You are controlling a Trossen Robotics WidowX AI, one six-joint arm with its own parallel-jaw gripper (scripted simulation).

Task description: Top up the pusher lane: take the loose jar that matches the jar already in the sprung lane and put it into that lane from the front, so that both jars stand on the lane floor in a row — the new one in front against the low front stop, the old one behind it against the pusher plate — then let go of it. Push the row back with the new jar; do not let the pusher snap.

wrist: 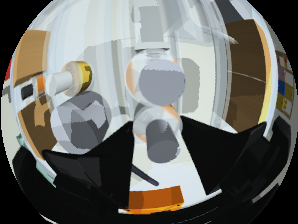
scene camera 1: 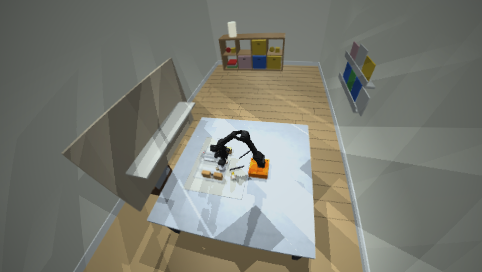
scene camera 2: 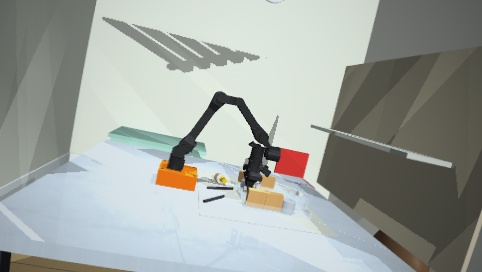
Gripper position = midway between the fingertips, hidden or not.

Note:
I see my gripper [wrist: 156,122] and a grey-lidded jar [wrist: 157,128].

